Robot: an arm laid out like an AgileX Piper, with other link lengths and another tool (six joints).
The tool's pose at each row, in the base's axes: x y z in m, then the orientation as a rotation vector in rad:
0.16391 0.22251 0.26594 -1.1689 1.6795 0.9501
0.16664 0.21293 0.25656 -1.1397 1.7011 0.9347
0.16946 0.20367 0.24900 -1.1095 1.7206 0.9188
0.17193 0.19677 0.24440 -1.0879 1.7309 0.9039
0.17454 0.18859 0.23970 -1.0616 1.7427 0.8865
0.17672 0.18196 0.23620 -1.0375 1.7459 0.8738
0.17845 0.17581 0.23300 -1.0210 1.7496 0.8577
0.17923 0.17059 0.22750 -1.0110 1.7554 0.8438
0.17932 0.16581 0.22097 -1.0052 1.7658 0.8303
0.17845 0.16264 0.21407 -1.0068 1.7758 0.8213
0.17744 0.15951 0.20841 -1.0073 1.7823 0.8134
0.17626 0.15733 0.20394 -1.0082 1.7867 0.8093
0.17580 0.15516 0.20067 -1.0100 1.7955 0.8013
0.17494 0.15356 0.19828 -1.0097 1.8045 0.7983
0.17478 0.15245 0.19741 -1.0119 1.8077 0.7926
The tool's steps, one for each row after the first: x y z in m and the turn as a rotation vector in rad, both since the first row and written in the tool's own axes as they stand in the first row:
0.01113 -0.00625 -0.00493 0.0267 0.0018 0.0171
0.02044 -0.01231 -0.01017 0.0540 0.0019 0.0335
0.02635 -0.01705 -0.01434 0.0757 0.0002 0.0416
0.03271 -0.02230 -0.01962 0.1016 -0.0023 0.0515
0.03756 -0.02657 -0.02400 0.1228 -0.0105 0.0578
0.04208 -0.03025 -0.02813 0.1425 -0.0136 0.0597
0.04864 -0.03303 -0.03084 0.1573 -0.0119 0.0612
0.05617 -0.03514 -0.03294 0.1697 -0.0047 0.0637
0.06374 -0.03593 -0.03366 0.1752 0.0053 0.0649
0.07016 -0.03645 -0.03480 0.1804 0.0119 0.0651
0.07522 -0.03641 -0.03551 0.1828 0.0164 0.0654
0.07902 -0.03692 -0.03647 0.1874 0.0255 0.0663
0.08190 -0.03680 -0.03730 0.1897 0.0325 0.0704
0.08308 -0.03704 -0.03805 0.1924 0.0372 0.0689

